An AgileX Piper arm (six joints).
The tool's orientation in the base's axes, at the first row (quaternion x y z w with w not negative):
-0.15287, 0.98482, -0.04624, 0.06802
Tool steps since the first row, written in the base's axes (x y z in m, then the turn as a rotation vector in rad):
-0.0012, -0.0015, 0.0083, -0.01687, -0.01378, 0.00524
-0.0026, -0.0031, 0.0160, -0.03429, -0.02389, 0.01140
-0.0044, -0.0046, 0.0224, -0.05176, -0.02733, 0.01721
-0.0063, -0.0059, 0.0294, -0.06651, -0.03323, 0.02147
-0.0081, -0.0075, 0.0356, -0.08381, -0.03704, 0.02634
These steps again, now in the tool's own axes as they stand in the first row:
0.0006, -0.0020, -0.0083, 0.01953, -0.00869, -0.00670
0.0015, -0.0040, -0.0160, 0.03835, -0.01384, -0.01465
0.0029, -0.0056, -0.0224, 0.05520, -0.01260, -0.02272
0.0042, -0.0070, -0.0295, 0.07043, -0.01433, -0.02870
0.0057, -0.0087, -0.0358, 0.08735, -0.01339, -0.03579

